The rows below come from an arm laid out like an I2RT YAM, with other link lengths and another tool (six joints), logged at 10 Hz.
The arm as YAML. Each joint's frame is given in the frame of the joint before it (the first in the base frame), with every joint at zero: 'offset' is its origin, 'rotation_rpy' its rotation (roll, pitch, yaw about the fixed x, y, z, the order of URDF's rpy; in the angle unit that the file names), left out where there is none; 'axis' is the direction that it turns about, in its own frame. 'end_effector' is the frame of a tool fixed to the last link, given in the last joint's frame.
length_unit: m
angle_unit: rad
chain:
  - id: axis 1
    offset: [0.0, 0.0, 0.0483]
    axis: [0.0, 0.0, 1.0]
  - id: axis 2
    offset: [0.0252, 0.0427, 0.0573]
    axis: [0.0, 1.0, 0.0]
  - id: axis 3
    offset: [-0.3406, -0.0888, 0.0]
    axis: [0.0, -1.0, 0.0]
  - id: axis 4
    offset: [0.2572, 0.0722, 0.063]
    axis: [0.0, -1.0, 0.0]
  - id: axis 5
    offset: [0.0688, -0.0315, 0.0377]
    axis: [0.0, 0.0, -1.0]
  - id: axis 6
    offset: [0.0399, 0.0, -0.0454]
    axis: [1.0, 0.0, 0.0]
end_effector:
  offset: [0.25, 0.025, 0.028]
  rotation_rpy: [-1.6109, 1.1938, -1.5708]
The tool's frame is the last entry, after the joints.
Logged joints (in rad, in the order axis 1, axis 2, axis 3, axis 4, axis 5, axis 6), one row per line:
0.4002 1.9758 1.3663 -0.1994 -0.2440 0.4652
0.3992 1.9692 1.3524 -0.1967 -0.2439 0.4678
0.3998 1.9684 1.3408 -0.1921 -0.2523 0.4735
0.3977 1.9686 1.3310 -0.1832 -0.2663 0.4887
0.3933 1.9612 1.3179 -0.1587 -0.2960 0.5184
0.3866 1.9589 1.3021 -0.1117 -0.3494 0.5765
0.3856 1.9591 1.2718 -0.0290 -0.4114 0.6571
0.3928 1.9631 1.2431 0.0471 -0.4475 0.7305
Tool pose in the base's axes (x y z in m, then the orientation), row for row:
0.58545 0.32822 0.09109 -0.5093 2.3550 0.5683
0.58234 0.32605 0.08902 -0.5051 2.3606 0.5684
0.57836 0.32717 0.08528 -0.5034 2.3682 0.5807
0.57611 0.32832 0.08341 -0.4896 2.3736 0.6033
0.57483 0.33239 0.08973 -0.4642 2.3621 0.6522
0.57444 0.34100 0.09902 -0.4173 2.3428 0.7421
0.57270 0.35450 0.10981 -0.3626 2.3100 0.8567
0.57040 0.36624 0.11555 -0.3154 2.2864 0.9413
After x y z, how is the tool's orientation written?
As a rotation vector, in radians.
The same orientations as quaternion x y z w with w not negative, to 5 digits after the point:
-0.19443 0.89904 0.21695 0.32690
-0.19263 0.90024 0.21677 0.32477
-0.19154 0.90110 0.22096 0.32017
-0.18596 0.90152 0.22914 0.31649
-0.17645 0.89788 0.24791 0.31814
-0.15867 0.89083 0.28218 0.31878
-0.13795 0.87885 0.32594 0.31993
-0.11993 0.86940 0.35793 0.31882

